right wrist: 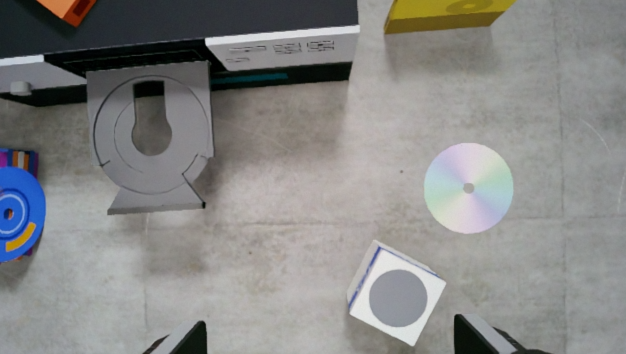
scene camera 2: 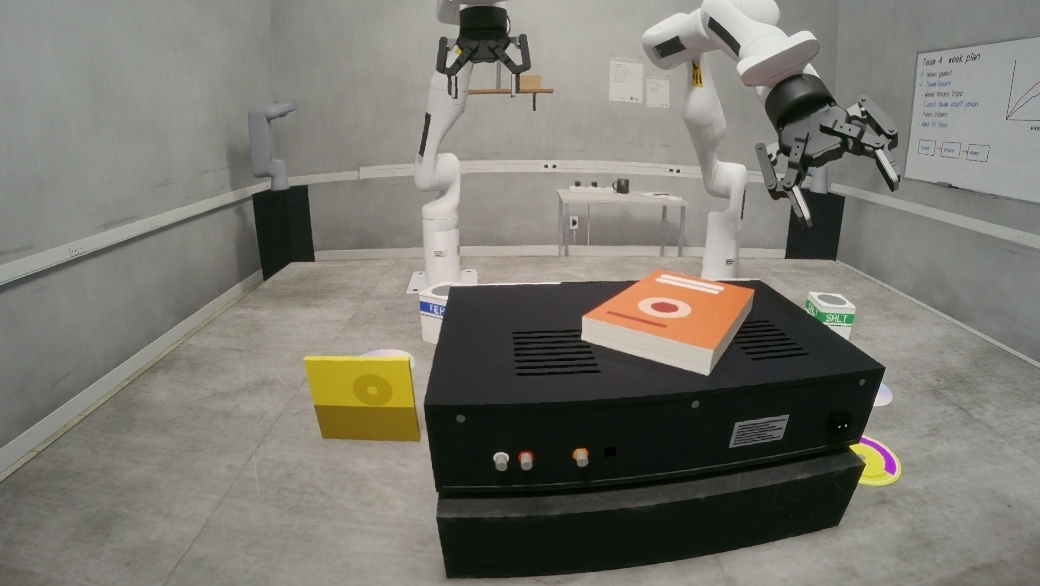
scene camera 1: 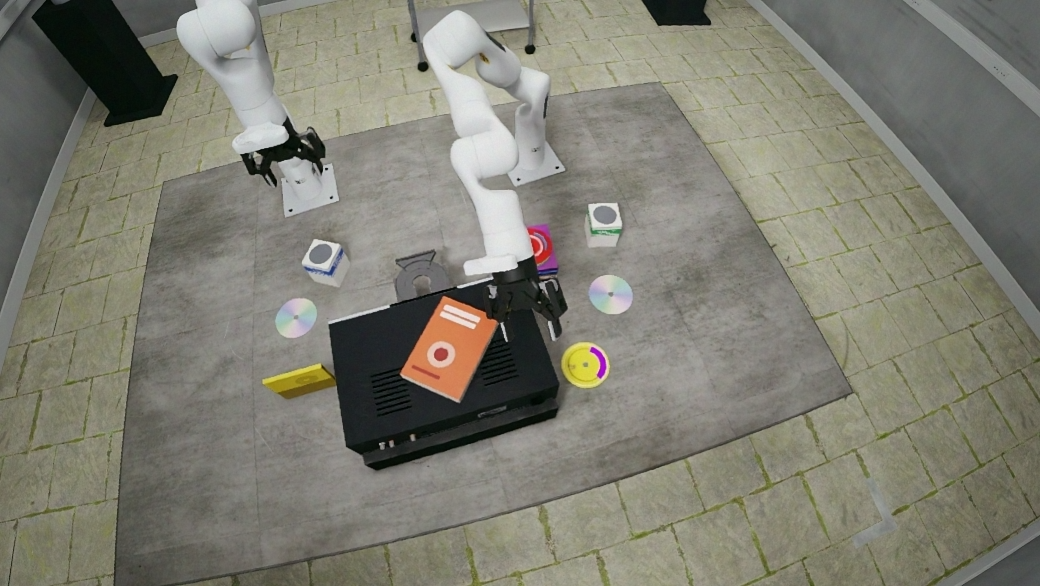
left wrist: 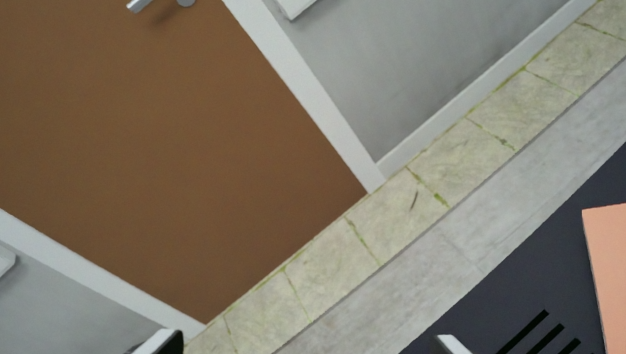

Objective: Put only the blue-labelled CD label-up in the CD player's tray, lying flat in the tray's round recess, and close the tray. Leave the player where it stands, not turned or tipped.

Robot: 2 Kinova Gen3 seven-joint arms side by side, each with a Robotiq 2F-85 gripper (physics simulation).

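Pixels of known places: left gripper, fingertip midpoint: [scene camera 2: 852, 205] [scene camera 1: 532, 339]; right gripper, fingertip midpoint: [right wrist: 330, 345] [scene camera 2: 483, 97] [scene camera 1: 297, 178]; left arm's base at its link origin: [scene camera 1: 529, 159]; right arm's base at its link origin: [scene camera 2: 443, 280] [scene camera 1: 309, 189].
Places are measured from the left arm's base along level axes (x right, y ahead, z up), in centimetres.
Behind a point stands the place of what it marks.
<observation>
The black CD player [scene camera 1: 349, 363] {z 19.7, x 66.3, y 55.3 cm} [scene camera 2: 473, 349] {z 19.7, x 66.9, y 62.8 cm} [right wrist: 280, 15] {z 19.7, x 61.8, y 46.8 cm} stands on the mat. Its grey tray [scene camera 1: 407, 276] {z 13.9, x 48.8, y 36.2 cm} [right wrist: 192, 115] {z 13.9, x 50.8, y 40.4 cm} is out, and its round recess is empty. The blue-labelled CD [right wrist: 32, 195] {z 2.4, x 24.3, y 36.2 cm} lies label-up on a stack of cases at the left edge of the right wrist view; in scene camera 1 the left arm hides it. My right gripper [scene camera 1: 296, 174] {z 44.3, x 62.3, y 25.8 cm} [scene camera 2: 483, 90] {z 44.3, x 62.3, y 25.8 cm} [right wrist: 330, 330] {z 44.3, x 62.3, y 25.8 cm} is open and empty, high up on the arm-base side of the tea box. My left gripper [scene camera 1: 532, 334] {z 34.6, x 32.1, y 70.8 cm} [scene camera 2: 850, 203] {z 34.6, x 32.1, y 70.8 cm} [left wrist: 310, 342] {z 34.6, x 32.1, y 70.8 cm} is open and empty, above the player's right side.
An orange book [scene camera 1: 465, 349] {z 22.1, x 42.8, y 62.7 cm} [scene camera 2: 647, 331] {z 22.1, x 51.9, y 67.0 cm} lies on the player. A yellow case [scene camera 1: 298, 379] {z 9.7, x 81.1, y 49.6 cm} [scene camera 2: 363, 422] {z 3.0, x 81.8, y 49.5 cm} stands upright left of it. A tea box [scene camera 1: 326, 263] {z 9.6, x 67.9, y 20.7 cm}, a salt box [scene camera 1: 603, 231] {z 7.4, x -4.3, y 39.4 cm}, two shiny discs [scene camera 1: 287, 313] {z 0.1, x 83.8, y 24.7 cm} [scene camera 1: 600, 287] {z 0.1, x 1.9, y 51.4 cm} and a yellow CD [scene camera 1: 574, 371] {z 0.1, x 19.2, y 69.8 cm} surround it.
</observation>
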